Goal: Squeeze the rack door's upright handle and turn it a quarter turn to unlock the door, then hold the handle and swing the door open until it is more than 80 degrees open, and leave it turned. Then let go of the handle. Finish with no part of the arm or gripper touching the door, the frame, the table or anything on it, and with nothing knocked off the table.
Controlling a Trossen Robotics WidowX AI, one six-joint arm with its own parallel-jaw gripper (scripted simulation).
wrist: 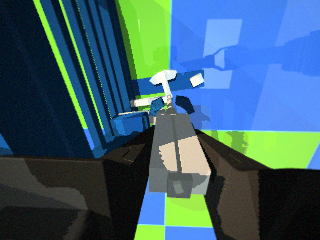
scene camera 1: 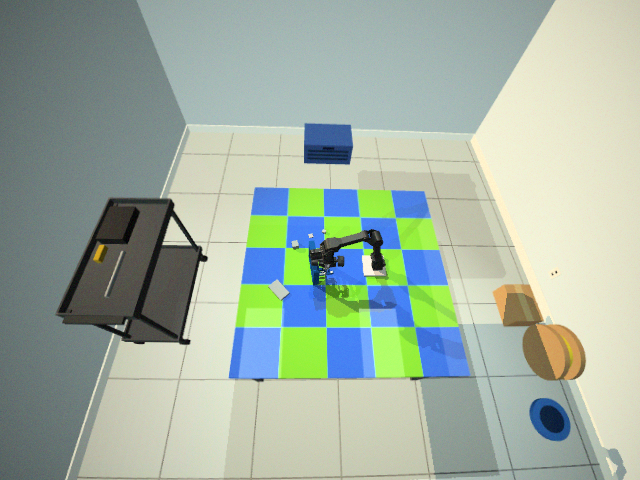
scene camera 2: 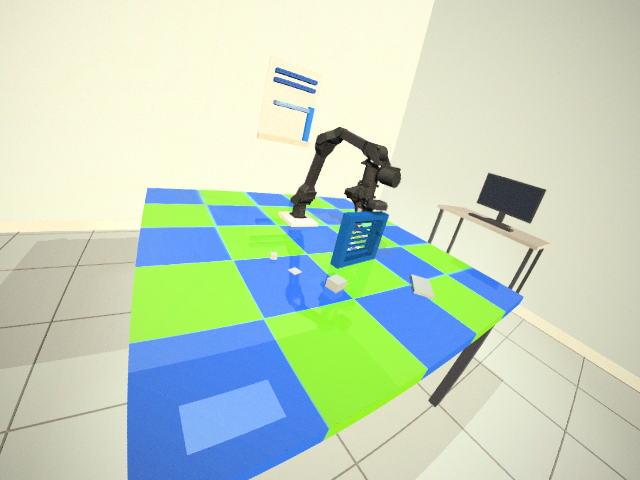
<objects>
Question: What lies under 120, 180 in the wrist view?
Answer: My gripper.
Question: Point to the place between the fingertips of my gripper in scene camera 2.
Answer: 358, 220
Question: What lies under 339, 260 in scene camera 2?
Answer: A blue rack.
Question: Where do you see a blue rack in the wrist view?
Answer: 36, 133
</objects>
